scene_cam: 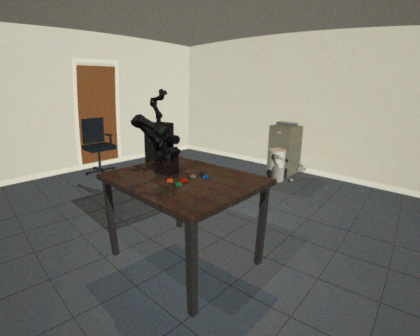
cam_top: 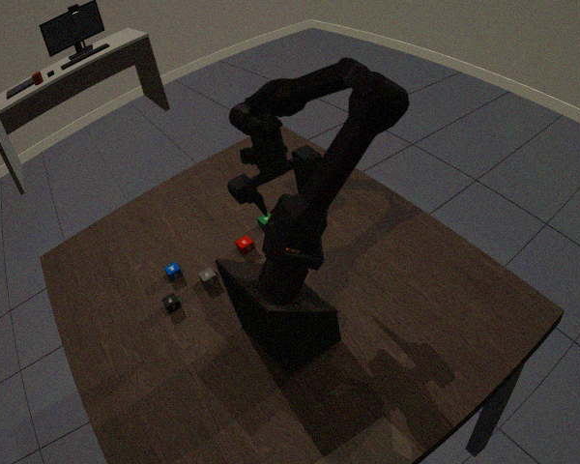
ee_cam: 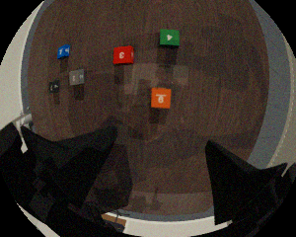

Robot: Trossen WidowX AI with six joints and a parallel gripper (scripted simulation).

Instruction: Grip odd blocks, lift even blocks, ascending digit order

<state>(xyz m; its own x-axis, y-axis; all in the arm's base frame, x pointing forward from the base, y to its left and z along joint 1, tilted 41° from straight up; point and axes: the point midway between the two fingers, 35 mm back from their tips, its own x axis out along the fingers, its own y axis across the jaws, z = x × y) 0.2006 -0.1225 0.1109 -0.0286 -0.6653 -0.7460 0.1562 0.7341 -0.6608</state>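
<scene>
Right now the grey block is 190 mm to the left of my gripper tip, 120 mm below it and 70 mm ahead of it. From my gripper tip the other things lie so: green block (120 mm below, 120 mm ahead, 10 mm to the right); orange block (120 mm below, 10 mm ahead); red block (120 mm below, 90 mm ahead, 70 mm to the left).
</scene>
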